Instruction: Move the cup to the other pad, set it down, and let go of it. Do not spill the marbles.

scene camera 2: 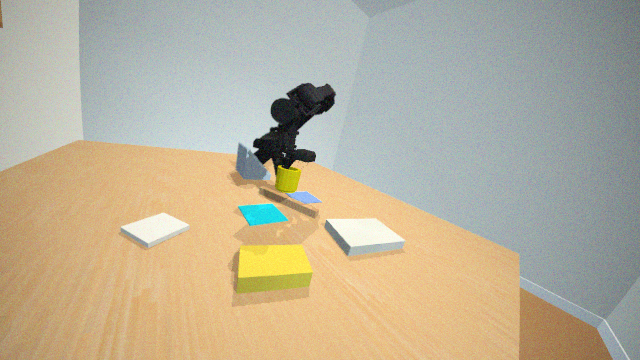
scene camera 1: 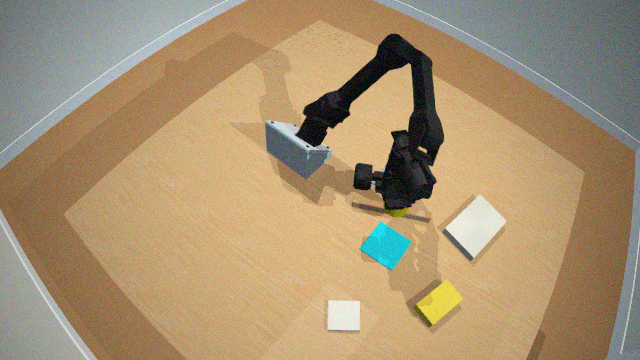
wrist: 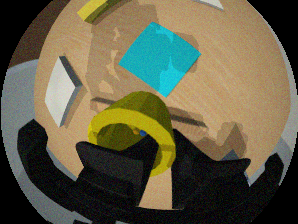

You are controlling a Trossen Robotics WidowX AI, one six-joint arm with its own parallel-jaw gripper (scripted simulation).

Labels:
my gripper: scene camera 2 279,177; scene camera 1 386,199; wrist 166,131
large white slab: scene camera 2; scene camera 1; wrist 64,85
same spot on cyan pad: (wrist: pixel 158 56) = (scene camera 2: pixel 263 212)
same spot on large white slab: (scene camera 1: pixel 475 226) = (scene camera 2: pixel 362 230)

